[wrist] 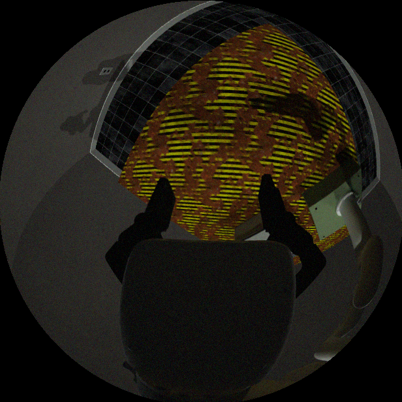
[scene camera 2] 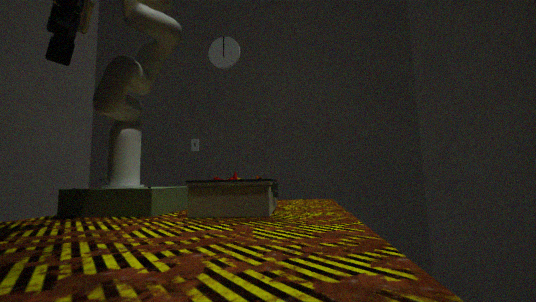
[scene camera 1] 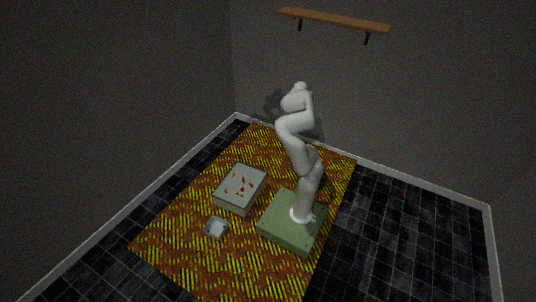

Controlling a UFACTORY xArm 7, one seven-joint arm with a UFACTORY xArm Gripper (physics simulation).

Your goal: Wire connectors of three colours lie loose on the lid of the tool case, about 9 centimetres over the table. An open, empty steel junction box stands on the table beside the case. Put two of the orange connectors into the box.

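Places are measured from the arm's base along level axes (x ahead, y left, z up), in millimetres.
Pixels of known places: gripper, fingertip midpoint: [scene camera 2: 58, 49]; arm's base at its link origin: [scene camera 2: 123, 187] [scene camera 1: 300, 213].
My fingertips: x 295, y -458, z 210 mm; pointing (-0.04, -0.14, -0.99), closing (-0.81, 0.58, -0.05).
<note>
Ahead of a thing's pixels: the offset from my fingertips to its middle.
My gripper [scene camera 2: 71, 42] [wrist: 214, 185] is open and empty, high over the table and away from the case; the arm hides it in scene camera 1. The pale tool case @(dx +104, dy +495, dz -242 mm) [scene camera 1: 255, 176] [scene camera 2: 230, 200] stands on the table, partly hidden by a finger in the wrist view. On its lid lie a far orange connector @(dx +175, dy +469, dz -194 mm) [scene camera 1: 233, 175], a left orange connector @(dx +127, dy +595, dz -188 mm) [scene camera 1: 225, 191] and a near orange connector @(dx +40, dy +561, dz -194 mm) [scene camera 1: 242, 195], which lies close to a yellow connector @(dx +75, dy +563, dz -193 mm) [scene camera 1: 236, 192]. Red connectors @(dx +95, dy +473, dz -185 mm) [scene camera 1: 243, 180] lie there too. The open steel junction box @(dx +51, dy +766, dz -270 mm) [scene camera 1: 217, 228] stands beside the case and looks empty.
The green base block [scene camera 1: 277, 217] [scene camera 2: 105, 202] [wrist: 325, 215] carries the arm [scene camera 1: 300, 155], right of the case in scene camera 1. A wooden shelf [scene camera 1: 332, 20] hangs on the wall. The table has a yellow, black and rust pattern. A round clock [scene camera 2: 224, 52] hangs on a wall.
</note>
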